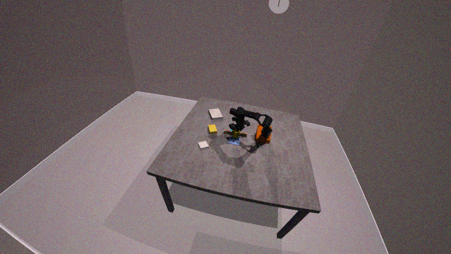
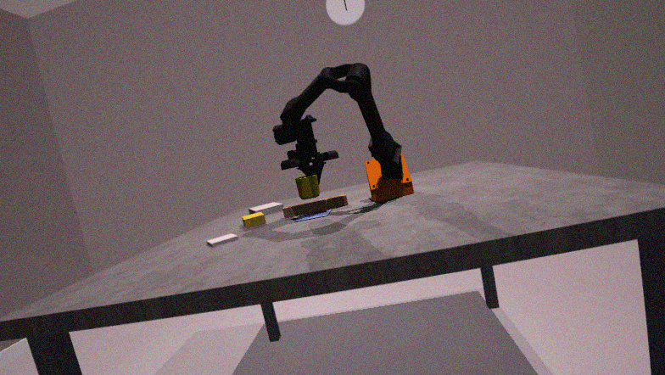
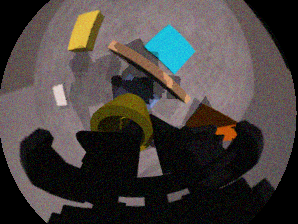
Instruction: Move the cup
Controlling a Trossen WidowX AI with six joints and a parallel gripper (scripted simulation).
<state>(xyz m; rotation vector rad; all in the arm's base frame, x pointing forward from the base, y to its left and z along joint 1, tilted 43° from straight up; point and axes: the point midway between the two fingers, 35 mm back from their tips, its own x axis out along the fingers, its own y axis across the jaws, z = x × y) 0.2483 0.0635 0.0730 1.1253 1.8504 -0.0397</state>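
Now: the teal pad 5 cm ahead of my gripper tip, 16 cm to the right of it and 10 cm below it. Round my gripper tip: yellow block: 26 cm ahead, 4 cm to the right, 8 cm below; wooden bar: 4 cm ahead, 7 cm to the right, 8 cm below; cup: 2 cm ahead, 2 cm to the left.
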